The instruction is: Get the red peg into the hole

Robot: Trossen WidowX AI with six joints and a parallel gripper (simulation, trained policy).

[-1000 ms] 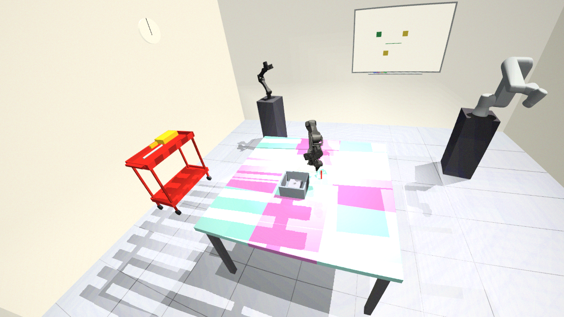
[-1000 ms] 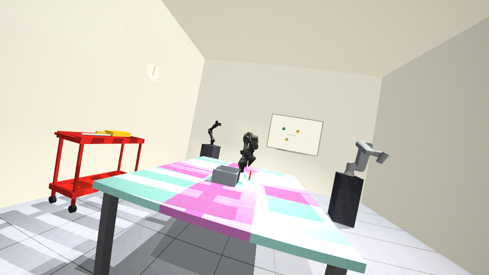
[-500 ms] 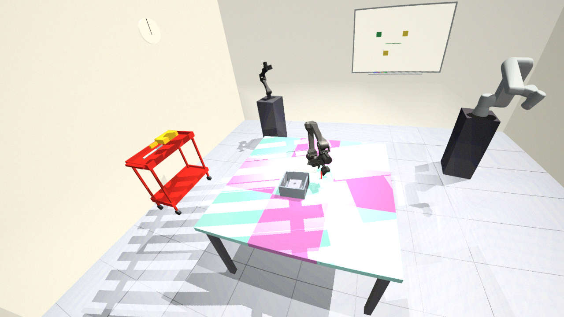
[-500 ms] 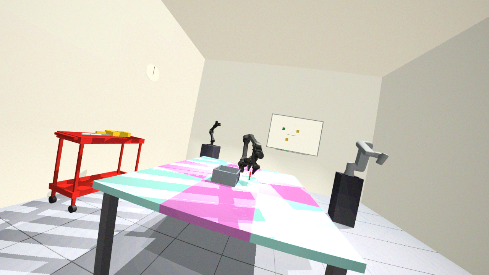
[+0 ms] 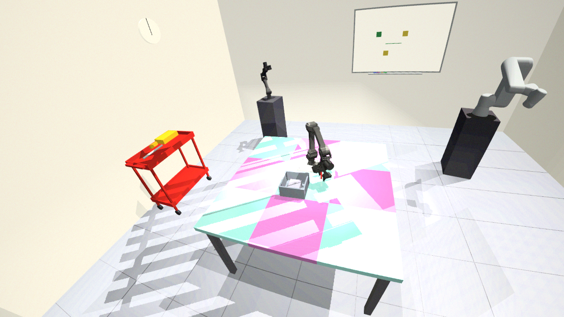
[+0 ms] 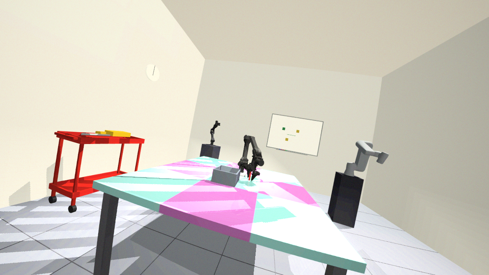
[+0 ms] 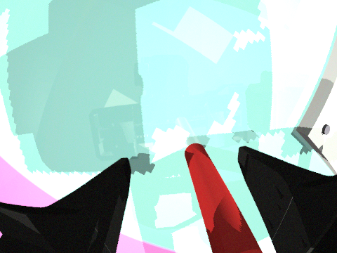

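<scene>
The red peg is 3 cm above my gripper tip and 1 cm behind it. Also, from my gripper tip: grey box: 18 cm ahead, 15 cm to the right, 2 cm above; plate: 18 cm ahead, 15 cm to the right, 3 cm above.
</scene>
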